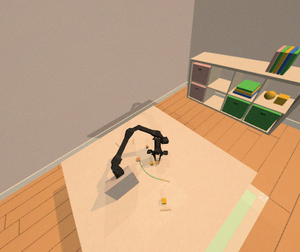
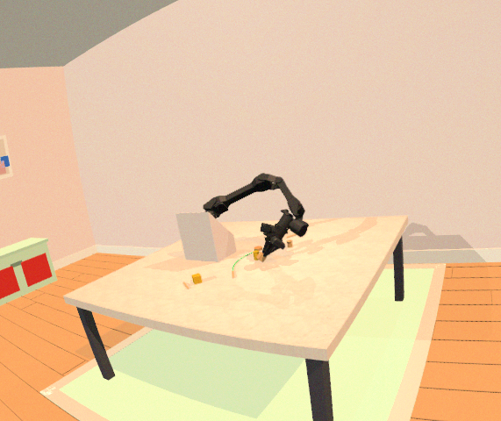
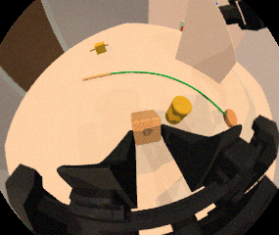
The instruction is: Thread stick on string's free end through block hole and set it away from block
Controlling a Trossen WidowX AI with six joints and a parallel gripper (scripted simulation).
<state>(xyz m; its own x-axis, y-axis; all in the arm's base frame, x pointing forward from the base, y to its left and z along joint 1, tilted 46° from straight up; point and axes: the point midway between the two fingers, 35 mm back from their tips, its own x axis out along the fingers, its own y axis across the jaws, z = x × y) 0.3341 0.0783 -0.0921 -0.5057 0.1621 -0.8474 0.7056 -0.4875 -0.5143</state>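
My gripper tip is now 10 mm past the wooden block and 10 mm above it. Also, from my gripper tip: thin wooden stick: 150 mm to the right, 60 mm behind, 30 mm below; then round wooden button: 140 mm to the left, 130 mm behind, 20 mm below; then yellow cylinder: 50 mm behind, 20 mm to the left, 10 mm below.
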